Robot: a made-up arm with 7 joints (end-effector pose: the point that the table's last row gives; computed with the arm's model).
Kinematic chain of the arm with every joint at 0, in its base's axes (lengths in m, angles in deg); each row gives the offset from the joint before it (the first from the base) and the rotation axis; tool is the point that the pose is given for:
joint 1: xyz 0 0 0.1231 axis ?
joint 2: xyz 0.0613 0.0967 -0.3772 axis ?
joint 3: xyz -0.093 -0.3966 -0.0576 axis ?
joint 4: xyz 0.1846 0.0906 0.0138 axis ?
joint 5: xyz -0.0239 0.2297 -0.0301 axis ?
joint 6: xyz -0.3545 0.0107 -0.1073 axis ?
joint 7: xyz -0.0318 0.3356 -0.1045 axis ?
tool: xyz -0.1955 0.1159 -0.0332
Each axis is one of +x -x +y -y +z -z.
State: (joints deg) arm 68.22 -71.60 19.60 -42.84 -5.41 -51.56 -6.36
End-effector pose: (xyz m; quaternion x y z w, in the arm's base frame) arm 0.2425 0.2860 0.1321 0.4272 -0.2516 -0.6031 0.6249
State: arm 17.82 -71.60 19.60 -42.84 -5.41 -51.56 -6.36
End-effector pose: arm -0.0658 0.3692 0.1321 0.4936 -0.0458 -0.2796 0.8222
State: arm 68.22 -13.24 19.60 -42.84 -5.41 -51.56 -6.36
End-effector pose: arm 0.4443 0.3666 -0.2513 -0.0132 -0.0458 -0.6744 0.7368
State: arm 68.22 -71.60 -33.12 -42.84 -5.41 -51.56 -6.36
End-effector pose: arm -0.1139 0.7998 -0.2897 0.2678 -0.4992 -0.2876 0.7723
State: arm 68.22 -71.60 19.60 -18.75 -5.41 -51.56 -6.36
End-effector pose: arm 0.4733 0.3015 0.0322 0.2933 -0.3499 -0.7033 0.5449
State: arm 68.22 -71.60 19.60 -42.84 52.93 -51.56 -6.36
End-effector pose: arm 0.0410 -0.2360 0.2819 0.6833 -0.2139 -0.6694 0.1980
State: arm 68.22 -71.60 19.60 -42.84 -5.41 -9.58 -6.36
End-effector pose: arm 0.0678 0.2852 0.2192 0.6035 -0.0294 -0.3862 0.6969
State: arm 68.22 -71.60 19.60 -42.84 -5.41 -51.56 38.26
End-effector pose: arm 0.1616 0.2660 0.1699 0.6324 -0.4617 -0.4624 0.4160
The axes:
joint 1: -z
joint 2: -x
joint 3: -z
joint 4: -y
joint 5: +x
joint 6: +y
joint 7: +x

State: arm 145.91 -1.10 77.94 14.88 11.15 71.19 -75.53
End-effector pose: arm -0.2474 -0.5348 -0.3961 0.4905 0.3163 -0.8107 0.0458
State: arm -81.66 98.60 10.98 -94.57 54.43 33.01 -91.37
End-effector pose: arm -0.6262 0.5435 -0.5065 -0.7911 0.2918 0.0431 0.5358
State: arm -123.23 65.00 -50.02 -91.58 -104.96 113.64 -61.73
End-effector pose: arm -0.0430 -0.6243 0.2286 0.3593 0.2361 0.8695 0.2430
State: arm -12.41 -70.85 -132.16 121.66 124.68 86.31 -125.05
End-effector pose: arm -0.4770 0.5103 -0.6082 -0.3886 0.6725 0.4087 0.4792
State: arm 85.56 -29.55 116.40 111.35 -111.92 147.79 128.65
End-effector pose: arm -0.7078 0.0241 -0.8234 0.6946 0.4897 -0.1420 0.5074
